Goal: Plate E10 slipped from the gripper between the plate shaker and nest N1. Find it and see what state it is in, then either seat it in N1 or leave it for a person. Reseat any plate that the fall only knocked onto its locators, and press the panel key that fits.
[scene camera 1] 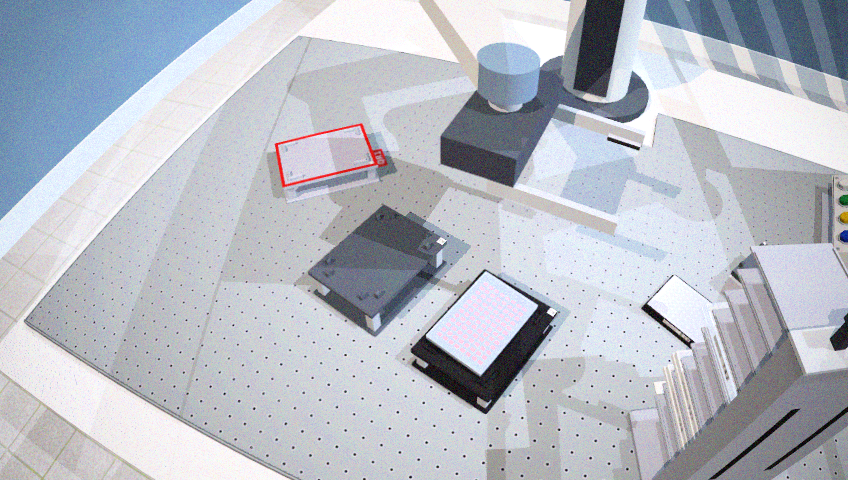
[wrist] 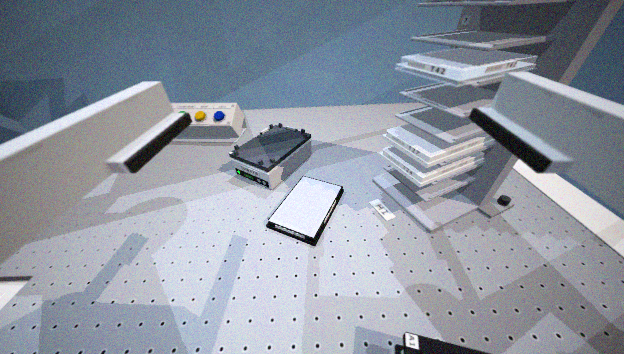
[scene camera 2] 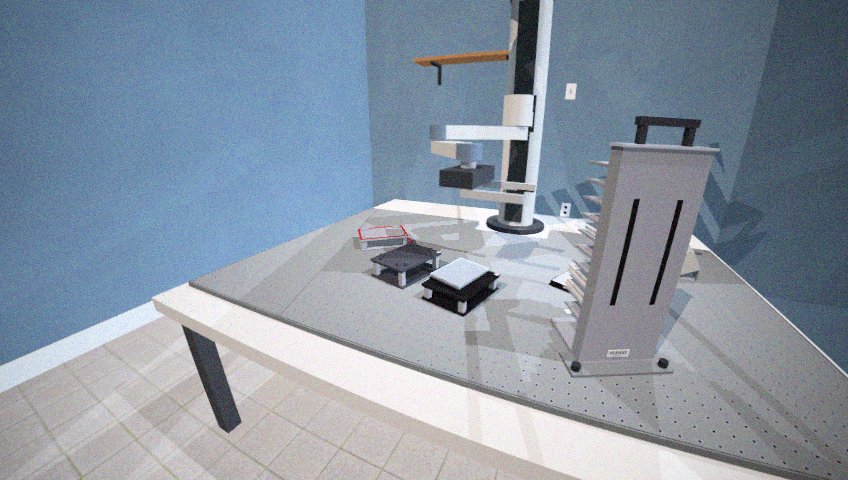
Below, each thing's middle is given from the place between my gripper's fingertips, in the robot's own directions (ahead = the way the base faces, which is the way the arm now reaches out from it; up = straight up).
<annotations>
I see the shaker (wrist: 268, 158) 290 mm to the left of my hand, 210 mm below it and 90 mm behind it.
</annotations>
